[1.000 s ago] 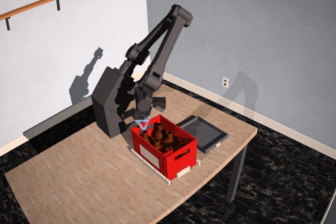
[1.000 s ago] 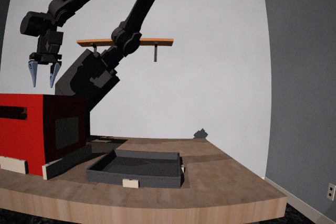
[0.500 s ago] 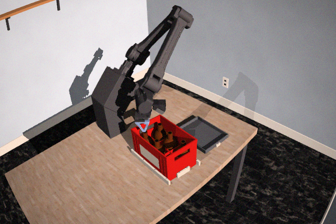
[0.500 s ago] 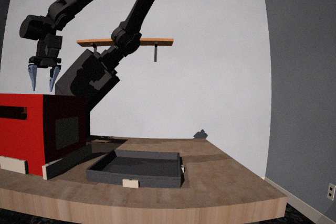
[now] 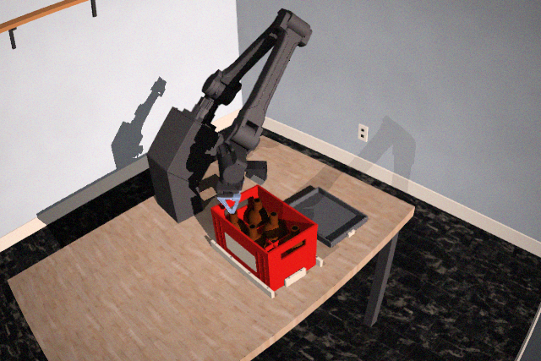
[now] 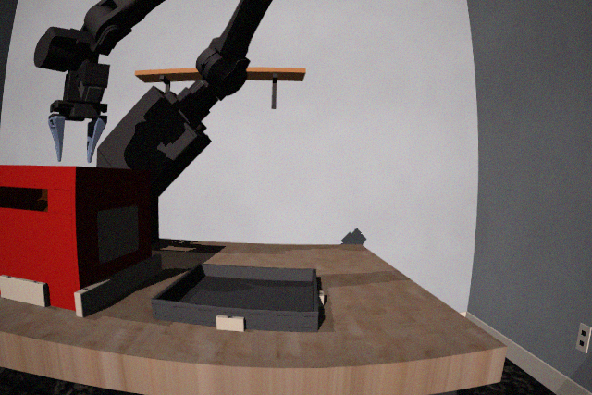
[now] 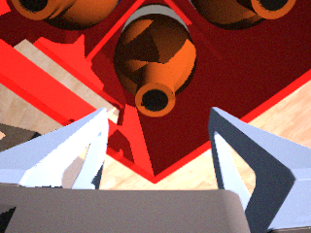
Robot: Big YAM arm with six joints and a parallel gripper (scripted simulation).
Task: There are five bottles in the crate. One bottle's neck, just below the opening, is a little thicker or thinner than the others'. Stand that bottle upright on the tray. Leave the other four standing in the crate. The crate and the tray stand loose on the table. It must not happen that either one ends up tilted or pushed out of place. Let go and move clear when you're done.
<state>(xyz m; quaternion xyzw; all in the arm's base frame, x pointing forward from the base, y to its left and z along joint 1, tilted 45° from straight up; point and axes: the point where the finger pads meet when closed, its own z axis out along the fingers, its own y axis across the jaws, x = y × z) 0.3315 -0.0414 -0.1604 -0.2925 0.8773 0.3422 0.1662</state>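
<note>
My hand is 9 cm short of the red crate, 3 cm to the right of it and 11 cm above it. Round my hand: dark grey tray (11 cm ahead, 31 cm to the left, 18 cm below).
</note>
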